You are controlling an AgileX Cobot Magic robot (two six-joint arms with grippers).
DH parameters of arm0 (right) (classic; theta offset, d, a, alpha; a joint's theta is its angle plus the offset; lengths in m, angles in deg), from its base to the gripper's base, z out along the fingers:
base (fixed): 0 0 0 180
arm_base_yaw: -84.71 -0.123 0 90
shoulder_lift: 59.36 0 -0.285 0
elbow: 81.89 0 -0.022 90
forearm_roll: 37.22 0.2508 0 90
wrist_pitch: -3.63 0 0.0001 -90
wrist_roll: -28.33 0.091 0 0
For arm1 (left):
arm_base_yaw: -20.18 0.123 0 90
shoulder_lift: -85.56 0 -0.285 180
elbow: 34.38 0 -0.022 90
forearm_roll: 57.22 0.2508 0 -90
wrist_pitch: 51.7 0 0.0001 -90
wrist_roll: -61.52 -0.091 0 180
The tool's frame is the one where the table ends.
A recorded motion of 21 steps. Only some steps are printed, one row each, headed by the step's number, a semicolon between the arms.
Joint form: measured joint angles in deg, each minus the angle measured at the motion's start. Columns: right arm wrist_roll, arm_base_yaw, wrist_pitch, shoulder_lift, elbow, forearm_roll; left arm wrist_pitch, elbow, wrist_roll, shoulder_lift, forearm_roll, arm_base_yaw.
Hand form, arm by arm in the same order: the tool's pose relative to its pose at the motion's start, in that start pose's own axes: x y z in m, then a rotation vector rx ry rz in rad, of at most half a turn. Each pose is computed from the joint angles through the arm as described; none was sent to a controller.
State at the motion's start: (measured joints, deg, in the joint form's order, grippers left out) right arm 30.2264 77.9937 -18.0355 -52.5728 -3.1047 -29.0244; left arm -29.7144 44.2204 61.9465 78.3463 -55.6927 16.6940
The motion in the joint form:
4: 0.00 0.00 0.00 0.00 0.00 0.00; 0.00 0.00 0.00 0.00 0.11 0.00
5: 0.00 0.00 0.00 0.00 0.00 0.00; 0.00 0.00 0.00 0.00 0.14 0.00
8: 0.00 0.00 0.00 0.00 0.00 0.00; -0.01 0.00 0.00 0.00 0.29 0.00
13: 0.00 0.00 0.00 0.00 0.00 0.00; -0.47 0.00 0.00 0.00 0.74 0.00
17: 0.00 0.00 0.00 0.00 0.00 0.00; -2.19 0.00 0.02 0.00 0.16 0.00
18: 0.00 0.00 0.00 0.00 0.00 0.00; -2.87 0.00 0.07 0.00 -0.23 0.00
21: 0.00 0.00 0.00 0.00 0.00 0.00; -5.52 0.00 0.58 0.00 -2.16 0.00
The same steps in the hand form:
4: 0.0000 0.0000 0.0000 0.0000 0.0000 0.0000; 0.0000 0.0001 0.0000 -0.0007 0.0000 0.0018
5: 0.0000 0.0000 0.0000 0.0000 0.0000 0.0000; 0.0000 0.0001 0.0000 -0.0009 0.0000 0.0023
8: 0.0000 0.0000 0.0000 0.0000 0.0000 0.0000; 0.0000 0.0002 0.0000 -0.0019 -0.0002 0.0047
13: 0.0000 0.0000 0.0000 0.0000 0.0000 0.0000; -0.0008 0.0004 0.0000 -0.0047 -0.0082 0.0120
17: 0.0000 0.0000 0.0000 0.0000 0.0000 0.0000; -0.0035 0.0001 -0.0001 -0.0007 -0.0382 0.0023
18: 0.0000 0.0000 0.0000 0.0000 0.0000 0.0000; -0.0046 -0.0002 -0.0001 0.0018 -0.0501 -0.0050
21: 0.0000 0.0000 0.0000 0.0000 0.0000 0.0000; -0.0088 -0.0010 -0.0004 0.0136 -0.0962 -0.0457

